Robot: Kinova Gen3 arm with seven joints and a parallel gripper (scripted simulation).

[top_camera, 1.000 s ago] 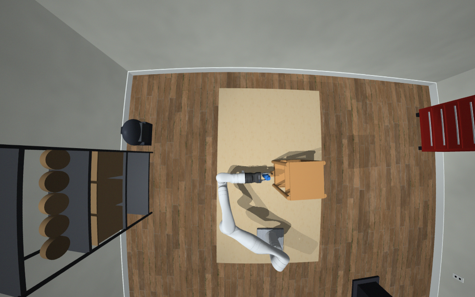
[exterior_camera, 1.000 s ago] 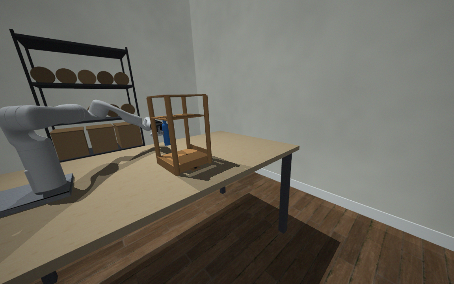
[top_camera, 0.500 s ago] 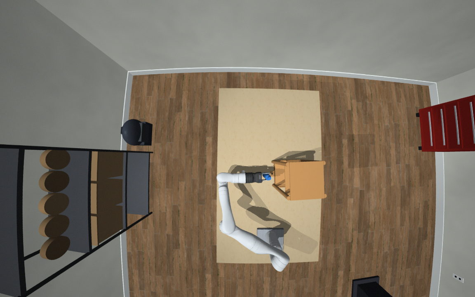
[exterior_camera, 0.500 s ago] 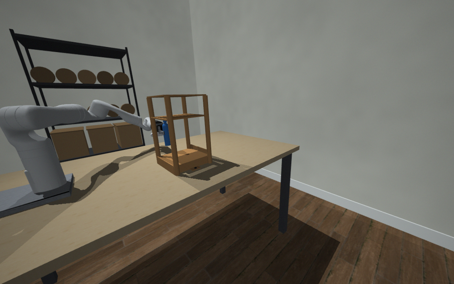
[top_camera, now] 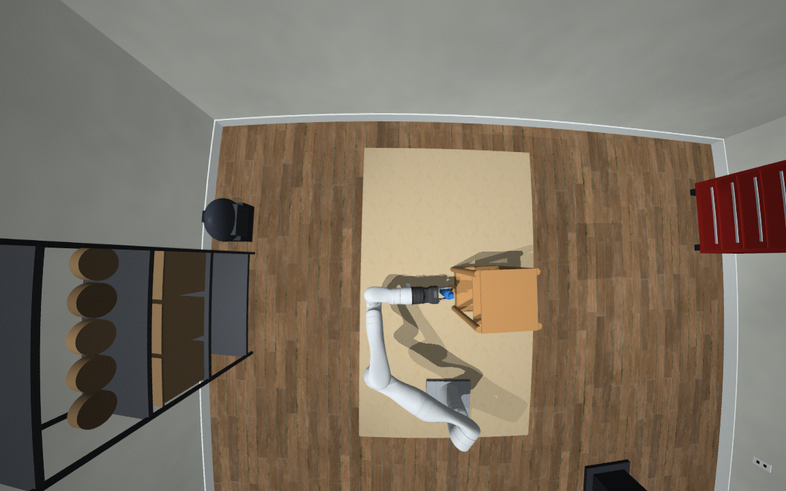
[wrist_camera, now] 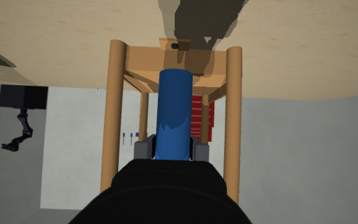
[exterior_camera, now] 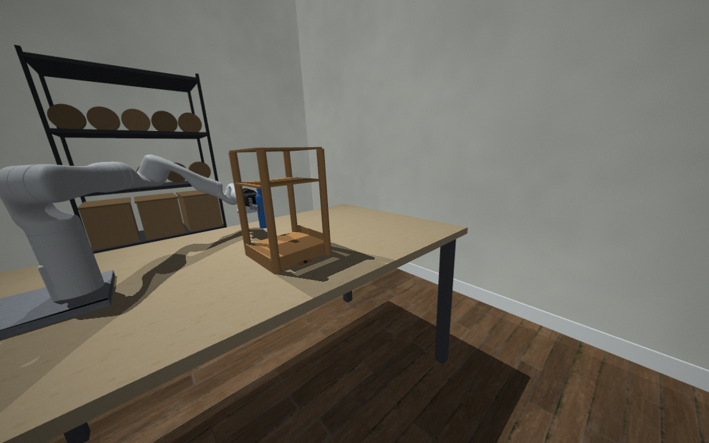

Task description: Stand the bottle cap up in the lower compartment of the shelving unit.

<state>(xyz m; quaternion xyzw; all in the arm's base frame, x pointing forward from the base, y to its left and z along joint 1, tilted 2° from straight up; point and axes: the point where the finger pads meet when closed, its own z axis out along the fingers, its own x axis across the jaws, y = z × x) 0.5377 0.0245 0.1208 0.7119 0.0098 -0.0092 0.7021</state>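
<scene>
My hand is 180 mm to the left of the wooden shelving unit and 30 mm below it. Round my hand: bottle: 30 mm above.
</scene>
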